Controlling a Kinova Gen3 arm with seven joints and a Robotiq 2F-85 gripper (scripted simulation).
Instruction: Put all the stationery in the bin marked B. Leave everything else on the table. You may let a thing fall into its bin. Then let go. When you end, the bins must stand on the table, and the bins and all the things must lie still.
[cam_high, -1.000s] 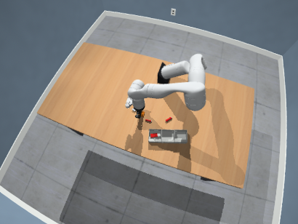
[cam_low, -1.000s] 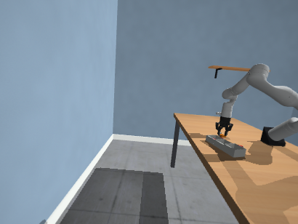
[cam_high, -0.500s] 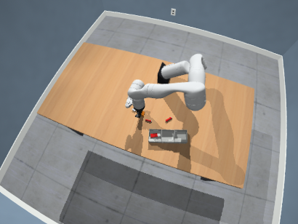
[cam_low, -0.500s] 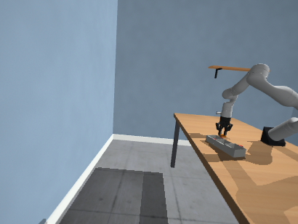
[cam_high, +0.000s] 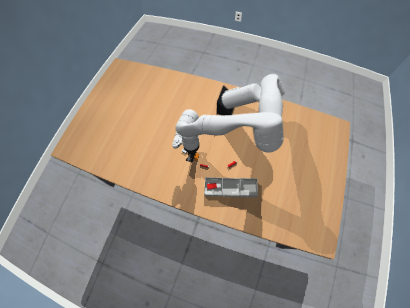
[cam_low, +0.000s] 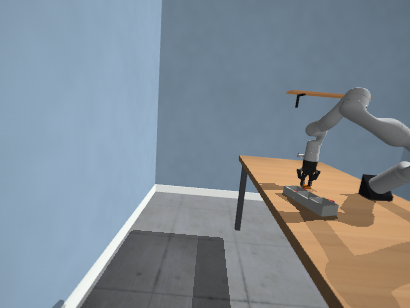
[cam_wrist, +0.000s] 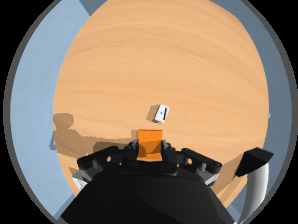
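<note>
Right now my hand is 130 mm short of the red-and-white item, 140 mm to the right of it and 10 mm above it. From my hand the other things lie so: small pale piece: 20 mm behind, 60 mm to the right, 10 mm below; orange block: 20 mm below; grey bin row: 130 mm ahead, 220 mm to the left.
</note>
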